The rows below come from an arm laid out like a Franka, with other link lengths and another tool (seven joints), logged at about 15 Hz.
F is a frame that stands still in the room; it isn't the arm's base.
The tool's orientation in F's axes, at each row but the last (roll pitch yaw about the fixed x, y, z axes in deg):
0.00 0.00 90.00
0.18 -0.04 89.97
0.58 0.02 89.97
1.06 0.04 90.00
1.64 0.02 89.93
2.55 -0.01 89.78
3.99 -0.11 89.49
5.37 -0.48 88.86
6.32 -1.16 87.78
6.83 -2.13 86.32
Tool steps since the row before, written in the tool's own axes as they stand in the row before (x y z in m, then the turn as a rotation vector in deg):
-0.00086 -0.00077 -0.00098 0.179 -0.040 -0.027
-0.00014 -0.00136 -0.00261 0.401 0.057 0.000
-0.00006 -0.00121 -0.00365 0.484 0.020 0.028
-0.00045 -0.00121 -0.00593 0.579 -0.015 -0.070
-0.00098 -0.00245 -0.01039 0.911 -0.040 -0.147
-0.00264 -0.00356 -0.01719 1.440 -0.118 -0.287
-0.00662 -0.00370 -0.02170 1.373 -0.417 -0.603
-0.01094 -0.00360 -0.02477 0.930 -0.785 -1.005
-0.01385 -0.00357 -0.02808 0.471 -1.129 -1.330
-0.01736 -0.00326 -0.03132 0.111 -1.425 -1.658
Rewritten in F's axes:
0.00077 -0.00086 -0.00098 0.040 0.179 -0.027
0.00135 -0.00014 -0.00261 -0.057 0.401 0.000
0.00117 -0.00006 -0.00366 -0.019 0.484 0.028
0.00110 -0.00045 -0.00595 0.014 0.579 -0.071
0.00215 -0.00099 -0.01046 0.037 0.911 -0.148
0.00278 -0.00265 -0.01733 0.111 1.440 -0.292
0.00212 -0.00660 -0.02192 0.386 1.371 -0.628
0.00105 -0.01075 -0.02509 0.706 0.925 -1.066
-0.00006 -0.01328 -0.02858 0.994 0.462 -1.436
-0.00153 -0.01611 -0.03211 1.227 0.100 -1.810

